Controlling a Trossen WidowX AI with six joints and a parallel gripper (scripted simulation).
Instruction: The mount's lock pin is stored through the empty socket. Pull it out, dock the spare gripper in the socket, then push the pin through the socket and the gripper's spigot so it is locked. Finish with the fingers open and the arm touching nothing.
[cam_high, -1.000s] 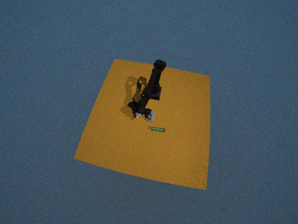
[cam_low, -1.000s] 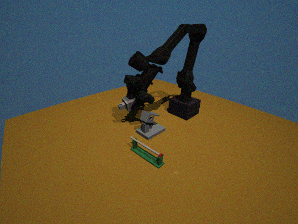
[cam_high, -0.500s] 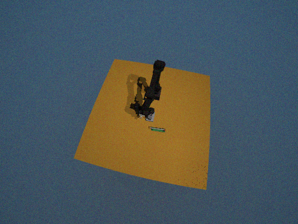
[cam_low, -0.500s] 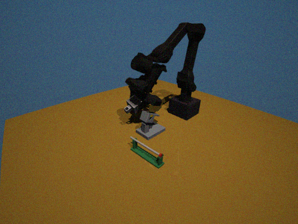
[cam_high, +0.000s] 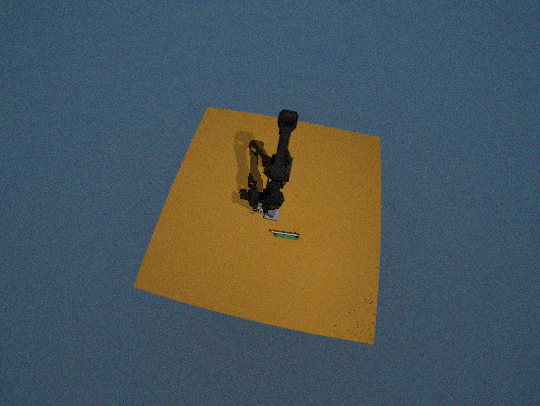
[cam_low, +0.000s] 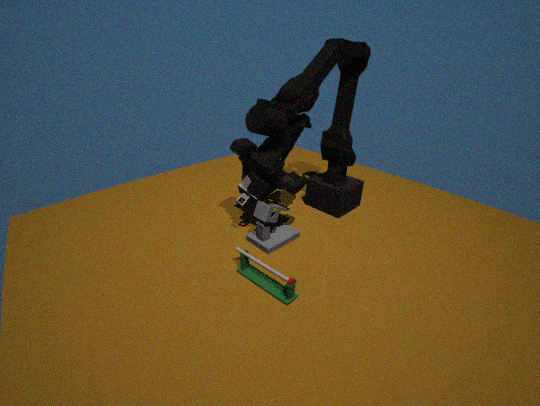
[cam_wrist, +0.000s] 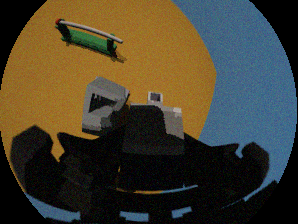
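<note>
Now: gripper tip 16 cm to the right of the green mount, 13 cm short of it and 8 cm above it. Also, from my gripper tip: grey mount 7 cm to the left, 5 cm below, 1 cm ahead; spare gripper 2 cm above, 1 cm to the left.
</note>
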